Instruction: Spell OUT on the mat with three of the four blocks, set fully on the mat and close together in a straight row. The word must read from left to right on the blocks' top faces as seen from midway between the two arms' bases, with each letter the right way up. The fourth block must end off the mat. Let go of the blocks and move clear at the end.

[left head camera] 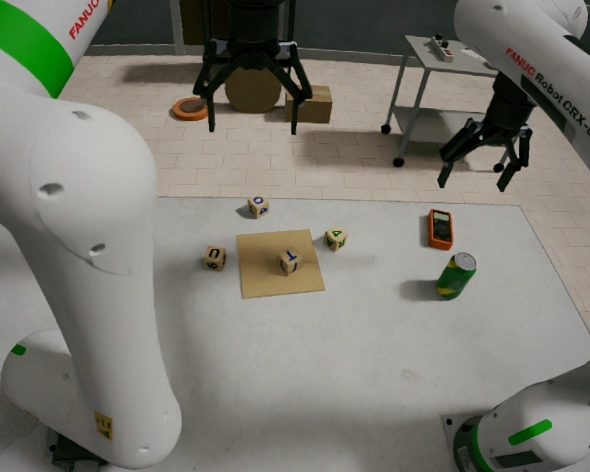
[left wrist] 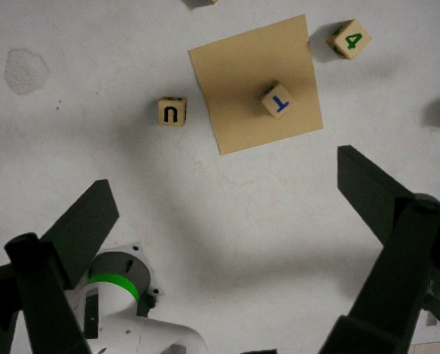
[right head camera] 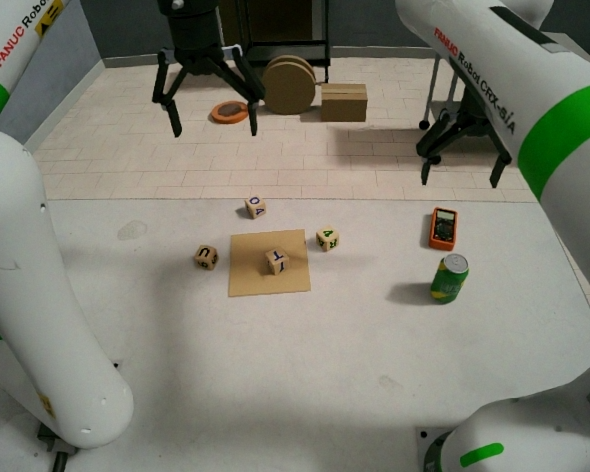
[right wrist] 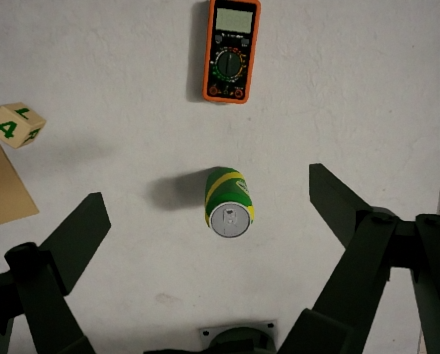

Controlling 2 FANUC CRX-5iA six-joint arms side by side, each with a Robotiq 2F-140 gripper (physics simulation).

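The U block (left head camera: pixel 215 258) (right head camera: pixel 206 257) (left wrist: pixel 172 111) lies left of the tan mat (left head camera: pixel 255 285) (right head camera: pixel 245 285) (left wrist: pixel 230 135), its U upside down. The T block (left head camera: pixel 290 261) (right head camera: pixel 277 261) (left wrist: pixel 278 100) sits on the mat's right half, turned askew. The O block (left head camera: pixel 258 206) (right head camera: pixel 255 207) lies off the mat behind it, O on top. The block with a green 4-like mark on top (left head camera: pixel 335 238) (right head camera: pixel 327 239) (left wrist: pixel 350 39) (right wrist: pixel 21 126) lies off the mat's right edge. My left gripper (left head camera: pixel 253 132) (right head camera: pixel 216 134) (left wrist: pixel 222 183) and right gripper (left head camera: pixel 471 188) (right head camera: pixel 459 185) (right wrist: pixel 207 180) are open, empty, high up.
A green can (left head camera: pixel 456 276) (right head camera: pixel 449 278) (right wrist: pixel 228 200) stands on the table's right side. An orange multimeter (left head camera: pixel 440 229) (right head camera: pixel 443 228) (right wrist: pixel 231 52) lies behind it. The arm bases stand at the table's near left and near right.
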